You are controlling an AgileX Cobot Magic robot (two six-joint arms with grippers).
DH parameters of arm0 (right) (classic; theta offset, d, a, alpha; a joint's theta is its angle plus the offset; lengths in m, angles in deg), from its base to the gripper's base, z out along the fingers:
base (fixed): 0 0 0 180
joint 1: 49.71 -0.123 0 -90
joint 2: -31.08 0 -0.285 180
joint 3: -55.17 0 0.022 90
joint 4: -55.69 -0.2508 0 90
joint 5: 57.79 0 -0.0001 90
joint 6: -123.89 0.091 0 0
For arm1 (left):
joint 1: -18.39 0.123 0 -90
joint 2: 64.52 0 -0.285 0
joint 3: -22.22 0 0.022 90
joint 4: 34.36 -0.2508 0 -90
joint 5: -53.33 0 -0.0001 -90
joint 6: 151.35 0.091 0 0
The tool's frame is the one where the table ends.
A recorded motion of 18 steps. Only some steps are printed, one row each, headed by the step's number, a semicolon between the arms.
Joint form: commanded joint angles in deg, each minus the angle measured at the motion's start. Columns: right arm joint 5, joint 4, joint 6, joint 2, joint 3, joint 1; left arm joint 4, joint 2, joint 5, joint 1, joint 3, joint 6.
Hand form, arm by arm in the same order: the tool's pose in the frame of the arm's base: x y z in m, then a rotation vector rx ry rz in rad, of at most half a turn. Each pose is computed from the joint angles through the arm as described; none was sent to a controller.
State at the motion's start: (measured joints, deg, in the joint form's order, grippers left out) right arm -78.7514 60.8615 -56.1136 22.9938 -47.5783 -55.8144; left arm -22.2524 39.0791 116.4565 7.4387 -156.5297 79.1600
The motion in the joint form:
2: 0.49 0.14 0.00 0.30 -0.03 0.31; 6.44 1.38 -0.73 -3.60 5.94 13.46
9: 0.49 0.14 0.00 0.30 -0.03 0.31; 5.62 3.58 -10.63 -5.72 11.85 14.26
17: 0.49 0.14 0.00 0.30 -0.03 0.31; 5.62 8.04 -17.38 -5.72 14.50 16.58
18: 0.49 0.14 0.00 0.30 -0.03 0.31; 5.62 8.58 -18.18 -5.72 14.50 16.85
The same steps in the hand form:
2: 0.0532 0.0024 0.1811 -0.1501 1.8333 -0.0198; 0.3075 -0.1063 0.2373 1.6855 2.3782 -0.3341
9: 0.0532 0.0024 0.1811 -0.1501 1.8333 -0.0198; 0.3050 -0.1143 0.2005 1.7003 2.3626 -0.2689
17: 0.0532 0.0024 0.1811 -0.1501 1.8333 -0.0198; 0.3108 -0.1138 0.1652 1.7215 2.3651 -0.2370
18: 0.0532 0.0024 0.1811 -0.1501 1.8333 -0.0198; 0.3124 -0.1140 0.1622 1.7221 2.3611 -0.2300

